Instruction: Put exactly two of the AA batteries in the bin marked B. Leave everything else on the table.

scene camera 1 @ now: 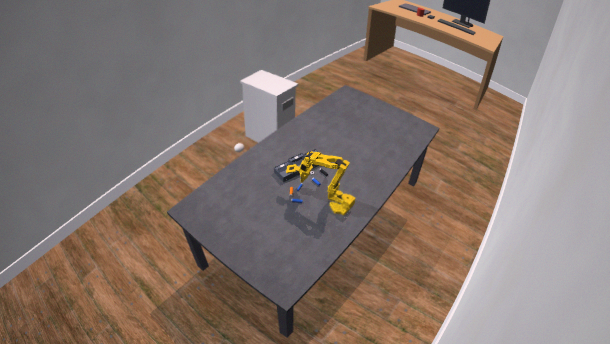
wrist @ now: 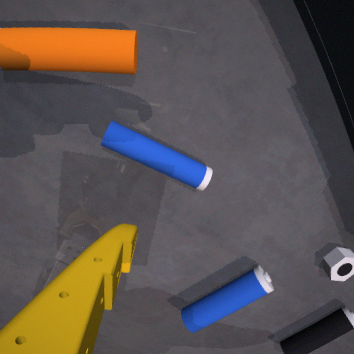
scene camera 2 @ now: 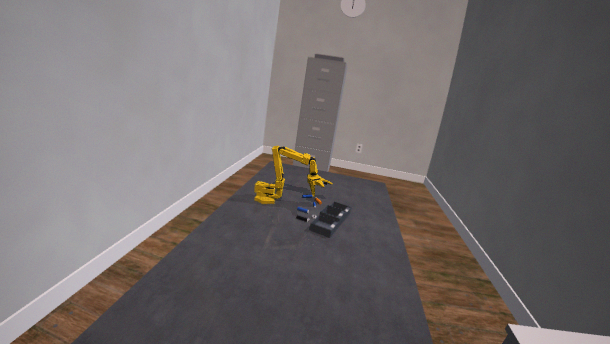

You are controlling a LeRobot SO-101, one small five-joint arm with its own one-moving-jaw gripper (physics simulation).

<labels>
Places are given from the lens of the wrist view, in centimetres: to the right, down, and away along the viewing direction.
blue battery (wrist: 253,284): 4, 5, 13
blue battery (wrist: 117,137): -2, -1, 10
</labels>
